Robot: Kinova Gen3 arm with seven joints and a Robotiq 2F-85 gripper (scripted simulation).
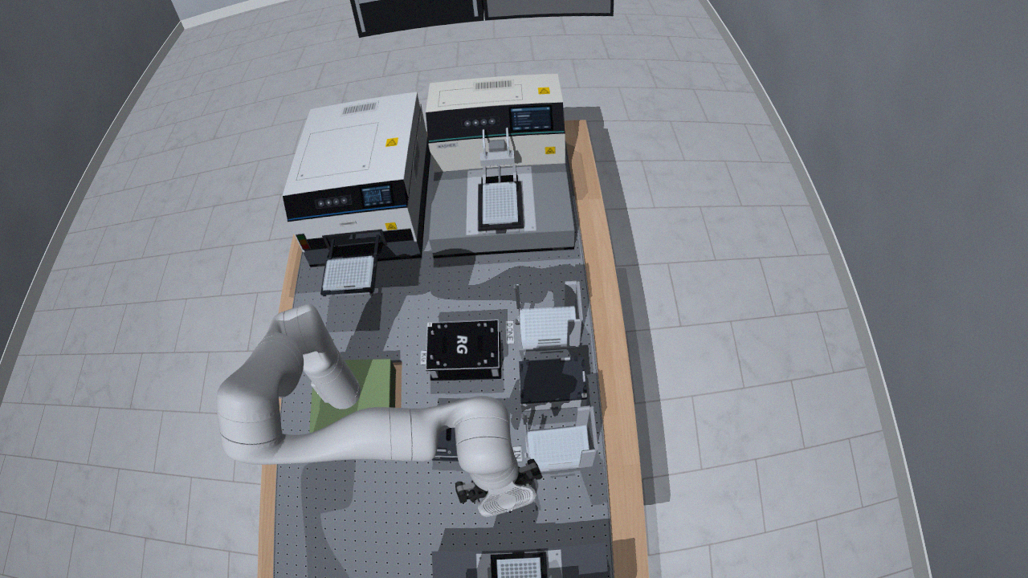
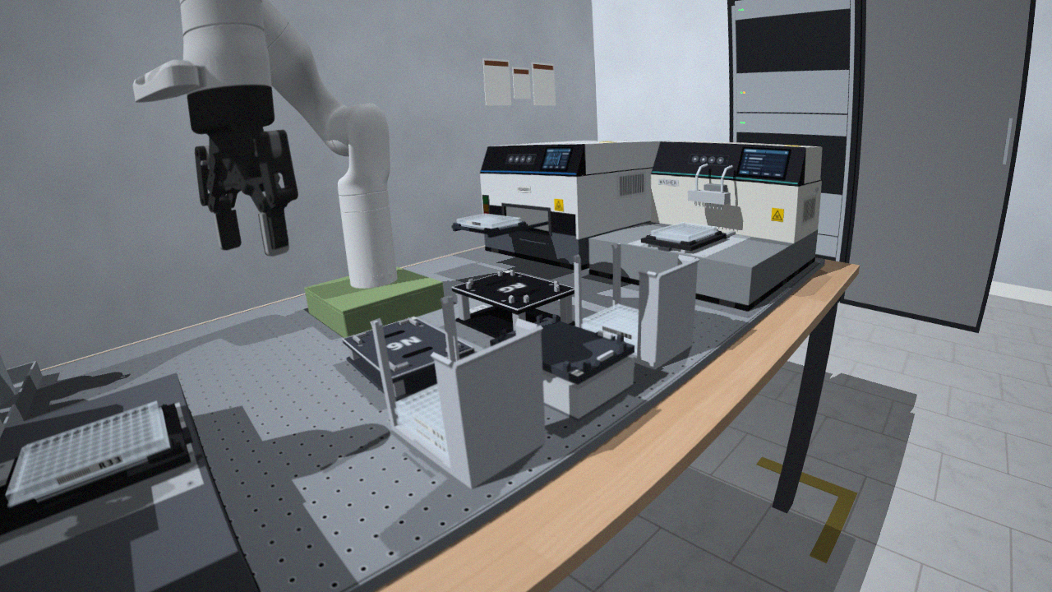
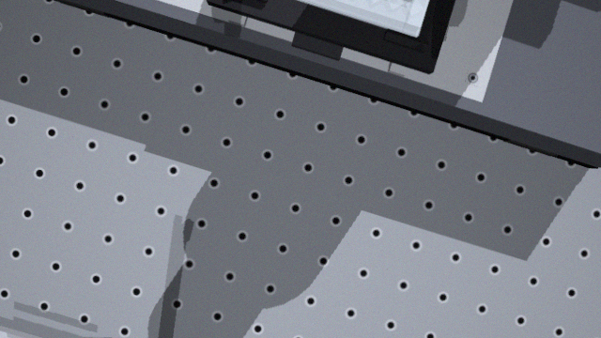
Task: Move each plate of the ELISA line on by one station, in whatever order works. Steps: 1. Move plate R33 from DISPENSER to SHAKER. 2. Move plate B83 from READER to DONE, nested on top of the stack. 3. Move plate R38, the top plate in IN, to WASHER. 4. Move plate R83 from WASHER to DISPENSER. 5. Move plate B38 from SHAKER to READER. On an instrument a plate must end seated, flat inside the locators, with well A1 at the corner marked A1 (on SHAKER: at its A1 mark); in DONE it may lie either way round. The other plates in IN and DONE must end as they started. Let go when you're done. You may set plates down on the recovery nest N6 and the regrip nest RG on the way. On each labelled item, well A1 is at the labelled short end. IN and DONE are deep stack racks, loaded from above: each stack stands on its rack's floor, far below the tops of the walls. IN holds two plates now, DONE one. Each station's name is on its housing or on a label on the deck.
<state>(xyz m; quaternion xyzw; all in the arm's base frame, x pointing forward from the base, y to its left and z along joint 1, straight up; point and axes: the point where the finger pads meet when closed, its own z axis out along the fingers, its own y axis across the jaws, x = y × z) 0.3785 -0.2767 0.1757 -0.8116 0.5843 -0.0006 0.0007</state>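
Right now my hand is 190 mm to the left of the plate R33, 140 mm above it and 20 mm short of it. Round my hand: RG nest: 390 mm to the left, 160 mm below, 100 mm behind; plate R38: 190 mm below, 150 mm to the left, 110 mm ahead; dispenser head: 280 mm to the right, 110 mm below, 30 mm ahead.
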